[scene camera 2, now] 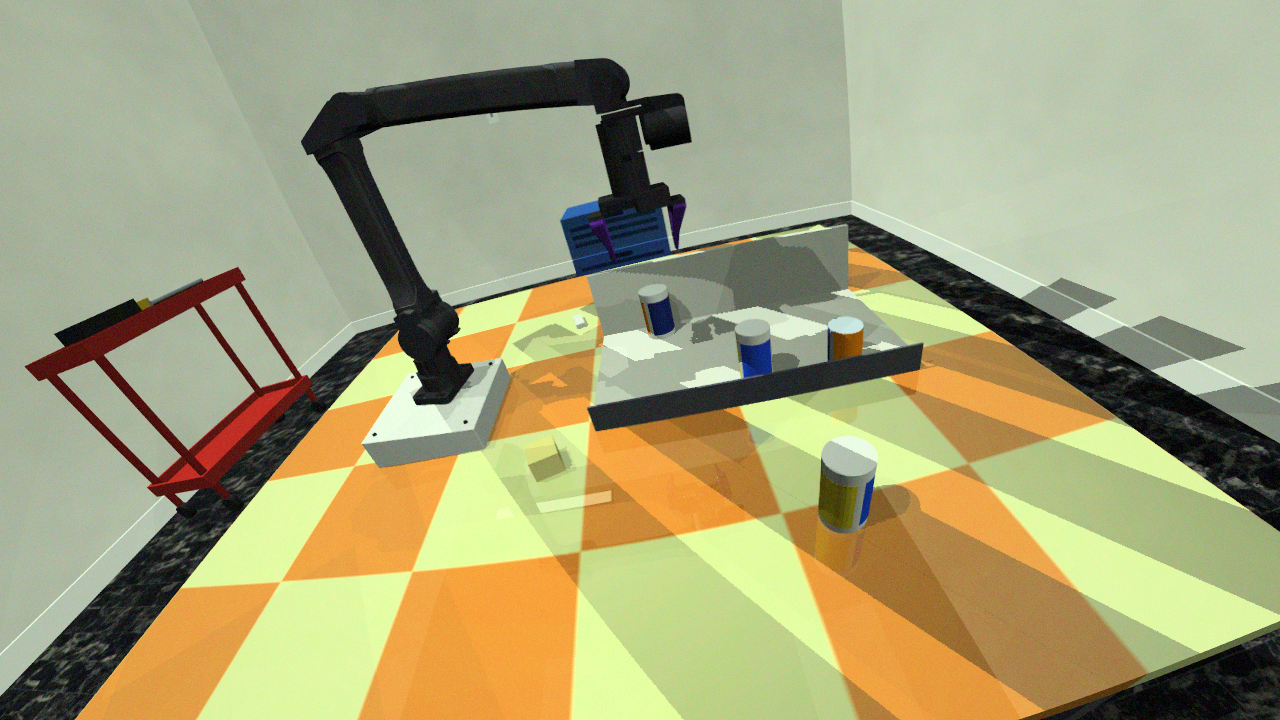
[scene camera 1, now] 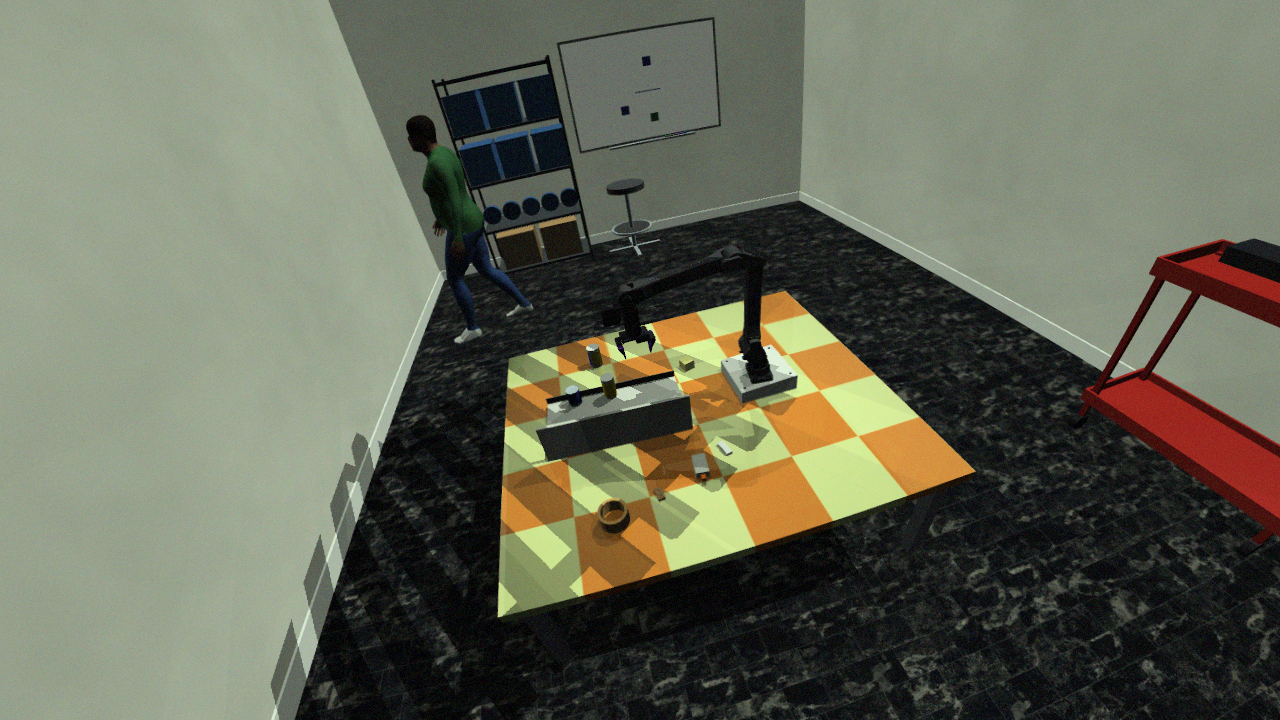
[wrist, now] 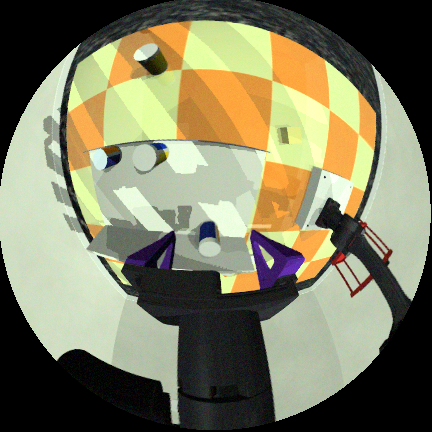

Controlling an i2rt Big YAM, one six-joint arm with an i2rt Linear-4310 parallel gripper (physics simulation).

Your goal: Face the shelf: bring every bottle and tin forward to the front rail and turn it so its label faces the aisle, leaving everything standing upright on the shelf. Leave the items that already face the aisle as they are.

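Places are measured from the arm's base along level axes (x left, y back, z up), in millimetres.
Pixels of known places: gripper, fingertip midpoint: (scene camera 2: 646, 255) (scene camera 1: 638, 355) (wrist: 212, 234); arm's base at its link origin: (scene camera 2: 445, 386) (scene camera 1: 759, 372) (wrist: 326, 212).
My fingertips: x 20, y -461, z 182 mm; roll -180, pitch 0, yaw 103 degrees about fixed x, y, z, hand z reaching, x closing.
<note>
For each thing: its middle in the pictures, then the offset to it from my fingertips.
- dark front rail at the middle of its body: (scene camera 2: 759, 391) (wrist: 161, 139) (scene camera 1: 611, 390) dx -84, dy -147, dz -220 mm
- orange tin at the middle of its body: (scene camera 2: 845, 343) (wrist: 107, 156) (scene camera 1: 573, 396) dx -33, dy -294, dz -183 mm
- yellow bottle at the middle of its body: (scene camera 2: 846, 486) (wrist: 152, 59) (scene camera 1: 594, 355) dx -311, dy -224, dz -191 mm
- yellow block at the middle of its body: (scene camera 2: 544, 458) (wrist: 290, 134) (scene camera 1: 686, 363) dx -198, dy +187, dz -222 mm
- brown bowl at the middle of its body: (scene camera 1: 613, 515) dx +532, dy -123, dz -216 mm
- small grey box at the middle of its body: (scene camera 1: 701, 467) dx +378, dy +170, dz -226 mm
The grey shelf (scene camera 1: 617, 429) (scene camera 2: 778, 268) (wrist: 215, 175) has a dark front rail (scene camera 1: 648, 377) (scene camera 2: 760, 386). A white-capped bottle (scene camera 2: 657, 311) (wrist: 209, 240), blue with an orange edge, stands upright near the back panel; the panel hides it in scene camera 1. Another white-capped bottle (scene camera 1: 608, 386) (scene camera 2: 753, 349) (wrist: 151, 156) stands close behind the rail, blue towards scene camera 2. A blue and orange tin (scene camera 1: 573, 395) (scene camera 2: 844, 340) (wrist: 107, 158) stands beside it, orange towards scene camera 2. My gripper (scene camera 1: 637, 354) (scene camera 2: 645, 253) (wrist: 212, 234) is open and empty, above the shelf near the back bottle.
A yellow bottle (scene camera 1: 594, 355) (scene camera 2: 847, 485) (wrist: 151, 59) stands on the table outside the rail, near a yellow block (scene camera 1: 686, 364) (scene camera 2: 544, 458) (wrist: 292, 135). Behind the back panel are a brown bowl (scene camera 1: 614, 515) and a small grey box (scene camera 1: 700, 465). A person (scene camera 1: 454, 197) walks beyond the table.
</note>
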